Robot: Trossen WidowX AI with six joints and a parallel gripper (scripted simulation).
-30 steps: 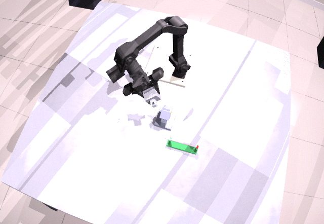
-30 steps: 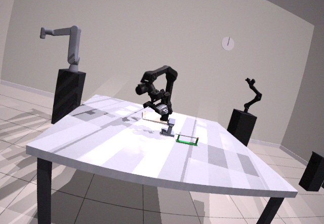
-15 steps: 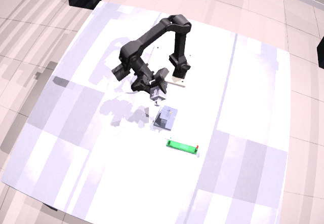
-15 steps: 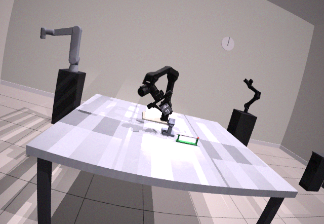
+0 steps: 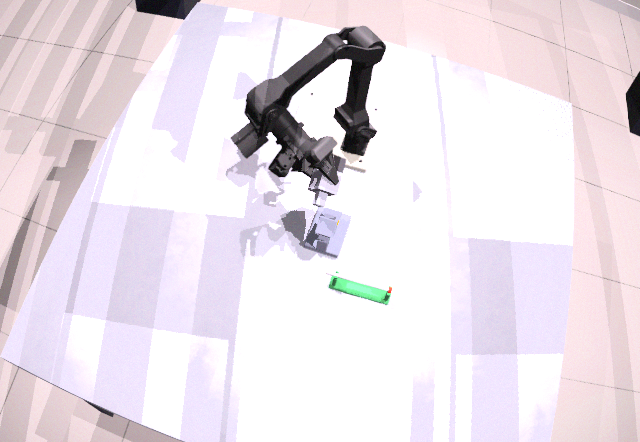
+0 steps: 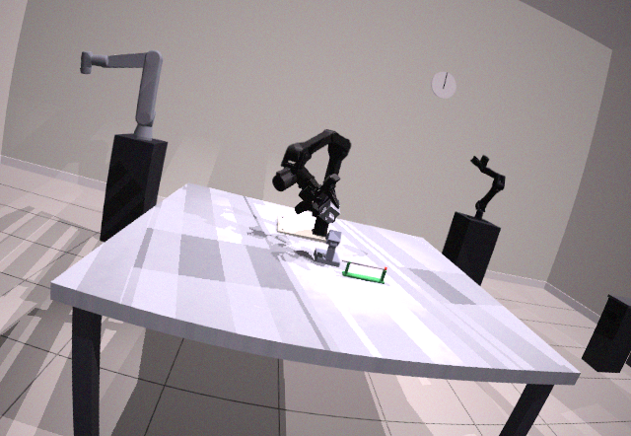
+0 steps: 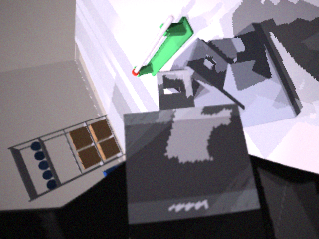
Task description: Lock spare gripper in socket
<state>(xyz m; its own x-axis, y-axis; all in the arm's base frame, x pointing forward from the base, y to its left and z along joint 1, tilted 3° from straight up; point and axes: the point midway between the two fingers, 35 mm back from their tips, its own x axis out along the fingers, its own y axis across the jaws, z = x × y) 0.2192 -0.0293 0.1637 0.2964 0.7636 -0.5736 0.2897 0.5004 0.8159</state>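
My gripper tip is 150 mm short of the green cradle, 130 mm to the right of it and 130 mm above it. From my gripper tip the other things lie so: grey mount 100 mm below, 50 mm ahead, 20 mm to the left; then spare gripper 10 mm to the right, 10 mm above.
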